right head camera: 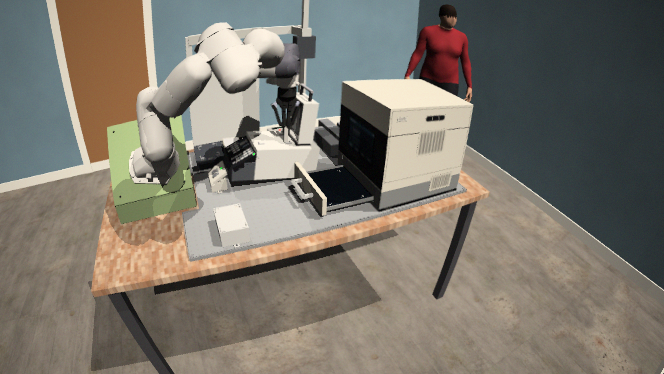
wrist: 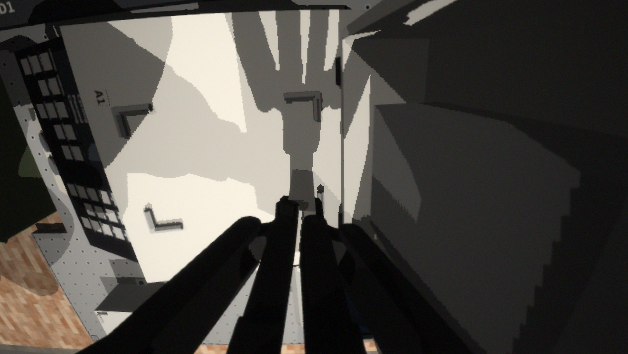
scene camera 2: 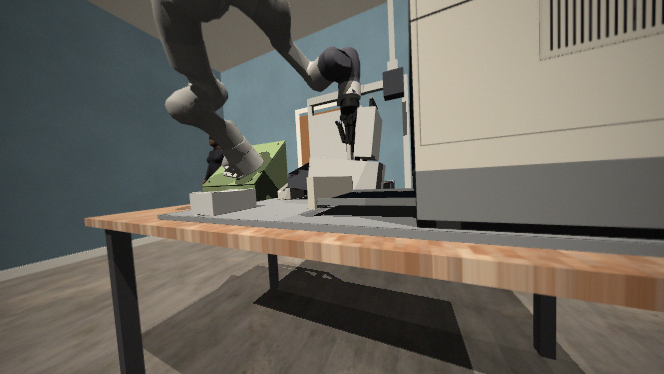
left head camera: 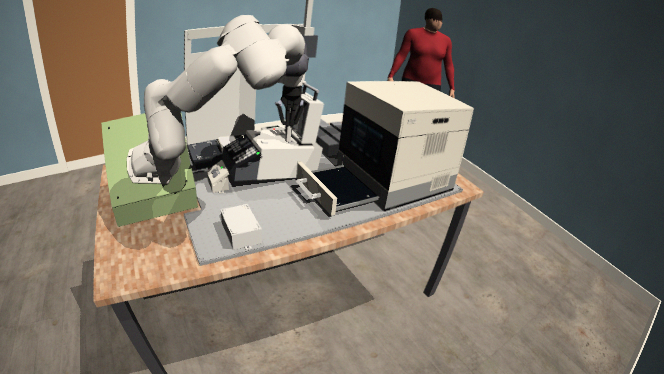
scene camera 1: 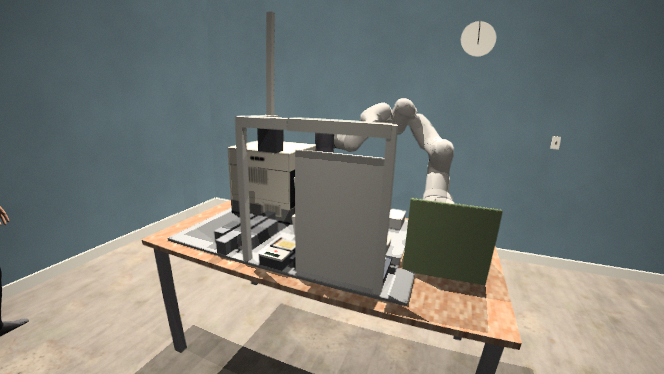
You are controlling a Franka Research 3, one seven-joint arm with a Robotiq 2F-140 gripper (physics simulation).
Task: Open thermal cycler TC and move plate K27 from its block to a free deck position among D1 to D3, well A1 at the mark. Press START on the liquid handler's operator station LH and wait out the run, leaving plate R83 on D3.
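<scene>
A white instrument, apparently thermal cycler TC (left head camera: 280, 160) (right head camera: 280, 162) (scene camera 2: 322, 167) (wrist: 200, 155), has a sloped keypad (left head camera: 243, 150) (right head camera: 240, 151) (wrist: 55, 110) and a raised lid (left head camera: 312, 120) (right head camera: 307, 120) (scene camera 2: 368, 132). Corner brackets and an A1 mark show on its top, with no plate between them. My gripper (left head camera: 289, 141) (right head camera: 286, 140) (scene camera 2: 349, 157) (wrist: 301, 186) is shut and empty, pointing down close above that top beside the lid; contact cannot be told. A yellowish plate (scene camera 1: 286, 244) shows beyond the panel; its label is unreadable. A D1 label (wrist: 7, 7) shows at the wrist view's corner.
A small control box (left head camera: 218, 178) (right head camera: 218, 178) stands before the keypad. A gantry frame (scene camera 1: 315, 124) with a grey panel (scene camera 1: 340, 220) stands behind. A large beige machine (left head camera: 430, 155) (right head camera: 425, 155) has an open drawer (left head camera: 320, 189) (right head camera: 313, 189). A white box (left head camera: 242, 224) lies in front. A person (left head camera: 425, 55) stands behind.
</scene>
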